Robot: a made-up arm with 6 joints. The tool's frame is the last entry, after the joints. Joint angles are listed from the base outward.
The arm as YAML. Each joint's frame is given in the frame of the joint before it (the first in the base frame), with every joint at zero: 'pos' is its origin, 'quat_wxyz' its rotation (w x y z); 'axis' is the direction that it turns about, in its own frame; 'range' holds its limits. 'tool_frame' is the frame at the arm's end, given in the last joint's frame.
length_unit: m
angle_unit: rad
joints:
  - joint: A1
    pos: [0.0, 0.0, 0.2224]
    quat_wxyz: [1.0, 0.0, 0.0, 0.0]
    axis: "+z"
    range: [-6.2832, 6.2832]
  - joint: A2
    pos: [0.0, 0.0, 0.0]
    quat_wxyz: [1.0, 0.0, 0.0, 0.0]
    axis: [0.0, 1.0, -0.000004]
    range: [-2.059, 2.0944]
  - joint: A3
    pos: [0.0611, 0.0, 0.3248]
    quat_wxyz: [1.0, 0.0, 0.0, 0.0]
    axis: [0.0, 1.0, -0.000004]
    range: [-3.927, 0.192]
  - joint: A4
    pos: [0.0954, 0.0, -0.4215]
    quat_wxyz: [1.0, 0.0, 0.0, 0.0]
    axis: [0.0, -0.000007, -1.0]
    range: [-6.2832, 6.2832]
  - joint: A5
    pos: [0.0, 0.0, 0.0]
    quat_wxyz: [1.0, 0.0, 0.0, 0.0]
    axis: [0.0, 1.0, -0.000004]
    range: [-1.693, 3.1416]
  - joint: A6
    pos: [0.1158, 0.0, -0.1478]
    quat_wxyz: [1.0, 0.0, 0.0, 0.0]
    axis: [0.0, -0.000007, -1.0]
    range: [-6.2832, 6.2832]
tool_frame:
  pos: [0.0, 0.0, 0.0]
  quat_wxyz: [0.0, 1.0, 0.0, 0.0]
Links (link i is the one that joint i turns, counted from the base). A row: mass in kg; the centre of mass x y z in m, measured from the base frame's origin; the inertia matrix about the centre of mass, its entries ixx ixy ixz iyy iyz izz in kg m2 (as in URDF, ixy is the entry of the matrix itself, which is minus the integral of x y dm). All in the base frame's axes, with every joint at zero. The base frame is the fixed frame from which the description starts. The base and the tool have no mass.
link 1: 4.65; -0.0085 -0.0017 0.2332; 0.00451 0 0 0.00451 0 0.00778
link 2: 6; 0.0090 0.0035 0.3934; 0.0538 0 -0.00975 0.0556 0 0.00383
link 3: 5.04; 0.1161 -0.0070 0.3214; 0.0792 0 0.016 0.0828 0 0.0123
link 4: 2.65; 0.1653 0.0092 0.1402; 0.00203 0 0 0.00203 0 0.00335
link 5: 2.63; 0.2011 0.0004 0.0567; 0.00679 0 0.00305 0.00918 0 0.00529
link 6: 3.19; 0.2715 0.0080 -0.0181; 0.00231 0 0 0.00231 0 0.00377
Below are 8 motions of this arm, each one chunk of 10 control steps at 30 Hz.
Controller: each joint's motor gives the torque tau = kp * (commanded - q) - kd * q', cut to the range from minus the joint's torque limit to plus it. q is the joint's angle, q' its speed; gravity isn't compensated. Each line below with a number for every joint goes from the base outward.
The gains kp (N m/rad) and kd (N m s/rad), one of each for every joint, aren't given. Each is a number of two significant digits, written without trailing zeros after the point. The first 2 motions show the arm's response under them.
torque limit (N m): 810 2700 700 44 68 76
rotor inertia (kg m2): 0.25 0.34 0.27 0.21 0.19 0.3
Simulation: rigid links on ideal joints. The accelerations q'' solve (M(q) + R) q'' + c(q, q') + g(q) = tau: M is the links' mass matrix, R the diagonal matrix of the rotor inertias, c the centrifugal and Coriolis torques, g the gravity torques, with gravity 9.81 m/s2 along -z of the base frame. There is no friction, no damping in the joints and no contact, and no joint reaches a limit. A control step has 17 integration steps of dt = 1/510 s. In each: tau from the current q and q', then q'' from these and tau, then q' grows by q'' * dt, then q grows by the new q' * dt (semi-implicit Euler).
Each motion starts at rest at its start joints. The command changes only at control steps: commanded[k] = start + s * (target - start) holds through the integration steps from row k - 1 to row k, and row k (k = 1, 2, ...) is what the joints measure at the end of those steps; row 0 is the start. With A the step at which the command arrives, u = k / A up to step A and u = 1 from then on. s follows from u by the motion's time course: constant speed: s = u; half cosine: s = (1 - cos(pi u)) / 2; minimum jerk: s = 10 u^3 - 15 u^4 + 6 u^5; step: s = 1 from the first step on.
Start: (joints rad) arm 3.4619 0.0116 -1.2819 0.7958 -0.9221 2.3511
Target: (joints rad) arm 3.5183 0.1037 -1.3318 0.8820 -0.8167 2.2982
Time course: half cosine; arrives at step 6
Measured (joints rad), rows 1 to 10:
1: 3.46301 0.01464 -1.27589 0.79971 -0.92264 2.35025
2: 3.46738 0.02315 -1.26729 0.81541 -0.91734 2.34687
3: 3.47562 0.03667 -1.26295 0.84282 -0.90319 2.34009
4: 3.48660 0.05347 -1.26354 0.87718 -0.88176 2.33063
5: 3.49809 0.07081 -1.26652 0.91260 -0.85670 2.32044
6: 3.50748 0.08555 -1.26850 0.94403 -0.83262 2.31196
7: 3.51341 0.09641 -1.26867 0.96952 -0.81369 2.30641
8: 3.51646 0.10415 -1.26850 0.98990 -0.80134 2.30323
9: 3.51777 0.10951 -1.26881 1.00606 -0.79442 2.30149
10: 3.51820 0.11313 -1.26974 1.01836 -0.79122 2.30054
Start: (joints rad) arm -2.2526 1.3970 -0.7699 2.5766 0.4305 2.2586
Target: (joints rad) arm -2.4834 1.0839 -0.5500 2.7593 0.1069 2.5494
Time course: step
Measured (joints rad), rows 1 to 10:
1: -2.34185 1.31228 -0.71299 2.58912 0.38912 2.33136
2: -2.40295 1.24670 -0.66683 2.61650 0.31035 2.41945
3: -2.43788 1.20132 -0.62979 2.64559 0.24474 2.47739
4: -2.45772 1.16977 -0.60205 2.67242 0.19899 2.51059
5: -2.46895 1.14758 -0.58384 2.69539 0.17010 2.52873
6: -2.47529 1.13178 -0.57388 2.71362 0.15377 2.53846
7: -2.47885 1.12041 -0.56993 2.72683 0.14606 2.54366
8: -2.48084 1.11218 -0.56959 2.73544 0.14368 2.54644
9: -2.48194 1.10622 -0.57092 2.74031 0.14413 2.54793
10: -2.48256 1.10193 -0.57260 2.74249 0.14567 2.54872
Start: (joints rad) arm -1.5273 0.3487 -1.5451 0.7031 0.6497 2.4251
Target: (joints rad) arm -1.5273 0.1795 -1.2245 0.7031 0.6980 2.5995
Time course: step
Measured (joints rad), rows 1 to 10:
1: -1.52681 0.29824 -1.45237 0.70121 0.63974 2.46813
2: -1.52787 0.26588 -1.35457 0.69986 0.65189 2.52086
3: -1.52863 0.24769 -1.27190 0.70033 0.67818 2.55608
4: -1.52847 0.23676 -1.21044 0.70137 0.70692 2.57660
5: -1.52773 0.22916 -1.17119 0.70168 0.73028 2.58795
6: -1.52696 0.22302 -1.15120 0.70098 0.74477 2.59403
7: -1.52648 0.21763 -1.14532 0.69972 0.75040 2.59716
8: -1.52637 0.21280 -1.14802 0.69851 0.74931 2.59868
9: -1.52652 0.20859 -1.15459 0.69773 0.74436 2.59936
10: -1.52680 0.20507 -1.16174 0.69743 0.73811 2.59962

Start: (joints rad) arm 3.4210 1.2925 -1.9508 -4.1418 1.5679 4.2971
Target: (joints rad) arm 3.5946 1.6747 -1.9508 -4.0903 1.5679 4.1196
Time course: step
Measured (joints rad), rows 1 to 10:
1: 3.45253 1.38182 -2.02508 -4.08046 1.58231 4.25351
2: 3.50811 1.46257 -2.02351 -3.99522 1.58073 4.20011
3: 3.55653 1.52949 -1.98694 -3.96387 1.56921 4.16417
4: 3.58664 1.58274 -1.94273 -3.98991 1.54971 4.14295
5: 3.59979 1.62313 -1.90521 -4.04807 1.52798 4.13103
6: 3.60270 1.65206 -1.88062 -4.11225 1.50985 4.12456
7: 3.60156 1.67143 -1.86978 -4.16587 1.49883 4.12118
8: 3.59969 1.68337 -1.87022 -4.20163 1.49540 4.11951
9: 3.59818 1.68995 -1.87802 -4.21840 1.49778 4.11877
10: 3.59711 1.69299 -1.88927 -4.21875 1.50346 4.11851

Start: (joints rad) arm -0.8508 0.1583 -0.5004 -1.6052 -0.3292 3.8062
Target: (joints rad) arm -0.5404 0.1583 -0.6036 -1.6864 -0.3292 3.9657
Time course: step
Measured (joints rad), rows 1 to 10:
1: -0.74330 0.16248 -0.52474 -1.60959 -0.28430 3.84808
2: -0.65189 0.16475 -0.55079 -1.62676 -0.28392 3.89574
3: -0.59950 0.16563 -0.56696 -1.64585 -0.29916 3.92652
4: -0.57099 0.16630 -0.57431 -1.66372 -0.30934 3.94423
5: -0.55598 0.16704 -0.57604 -1.68047 -0.31209 3.95409
6: -0.54827 0.16781 -0.57505 -1.69624 -0.31021 3.95954
7: -0.54436 0.16851 -0.57324 -1.71063 -0.30661 3.96255
8: -0.54238 0.16907 -0.57165 -1.72299 -0.30304 3.96420
9: -0.54139 0.16948 -0.57062 -1.73281 -0.30022 3.96510
10: -0.54088 0.16975 -0.57018 -1.73991 -0.29825 3.96559

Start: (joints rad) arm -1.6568 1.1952 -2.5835 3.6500 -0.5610 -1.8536
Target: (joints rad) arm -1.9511 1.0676 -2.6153 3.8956 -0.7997 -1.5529
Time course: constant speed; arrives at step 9
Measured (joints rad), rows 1 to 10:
1: -1.66251 1.19532 -2.57533 3.65765 -0.56676 -1.84536
2: -1.67805 1.19469 -2.56003 3.67101 -0.58208 -1.82701
3: -1.70244 1.19195 -2.54584 3.68332 -0.60366 -1.80186
4: -1.73301 1.18652 -2.53664 3.69131 -0.62728 -1.77278
5: -1.76705 1.17839 -2.53322 3.69554 -0.65077 -1.74154
6: -1.80247 1.16798 -2.53458 3.69859 -0.67374 -1.70919
7: -1.83794 1.15587 -2.53905 3.70332 -0.69660 -1.67629
8: -1.87281 1.14262 -2.54506 3.71176 -0.71989 -1.64312
9: -1.90688 1.12871 -2.55142 3.72487 -0.74393 -1.60982
10: -1.93434 1.11732 -2.55996 3.73469 -0.76267 -1.58474

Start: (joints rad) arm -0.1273 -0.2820 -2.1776 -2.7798 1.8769 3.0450
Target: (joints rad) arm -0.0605 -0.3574 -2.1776 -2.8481 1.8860 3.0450
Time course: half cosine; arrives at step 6
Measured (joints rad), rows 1 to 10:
1: -0.12549 -0.28337 -2.17298 -2.77838 1.88320 3.04521
2: -0.11937 -0.28697 -2.16512 -2.77442 1.89031 3.04548
3: -0.10883 -0.29399 -2.15683 -2.76982 1.89399 3.04563
4: -0.09569 -0.30411 -2.15059 -2.76703 1.89563 3.04570
5: -0.08292 -0.31573 -2.14824 -2.76783 1.89732 3.04573
6: -0.07360 -0.32652 -2.15049 -2.77269 1.90047 3.04576
7: -0.06821 -0.33528 -2.15566 -2.78059 1.90511 3.04582
8: -0.06510 -0.34214 -2.16108 -2.78995 1.91019 3.04588
9: -0.06329 -0.34730 -2.16535 -2.79937 1.91465 3.04594
10: -0.06222 -0.35098 -2.16798 -2.80784 1.91791 3.04598

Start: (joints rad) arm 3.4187 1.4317 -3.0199 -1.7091 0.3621 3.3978
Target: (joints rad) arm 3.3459 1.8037 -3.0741 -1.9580 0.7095 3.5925
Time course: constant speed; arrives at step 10
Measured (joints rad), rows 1 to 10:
1: 3.41804 1.44305 -3.02430 -1.70984 0.36762 3.40268
2: 3.41556 1.46359 -3.02268 -1.71555 0.38108 3.41344
3: 3.41092 1.49072 -3.01699 -1.72870 0.40179 3.42807
4: 3.40441 1.52236 -3.00958 -1.74884 0.42815 3.44493
5: 3.39660 1.55686 -3.00245 -1.77397 0.45833 3.46300
6: 3.38814 1.59300 -2.99702 -1.80162 0.49072 3.48173
7: 3.37952 1.62991 -2.99404 -1.82964 0.52415 3.50080
8: 3.37108 1.66707 -2.99372 -1.85658 0.55792 3.52006
9: 3.36299 1.70418 -2.99581 -1.88173 0.59167 3.53941
10: 3.35527 1.74112 -2.99983 -1.90501 0.62528 3.55881

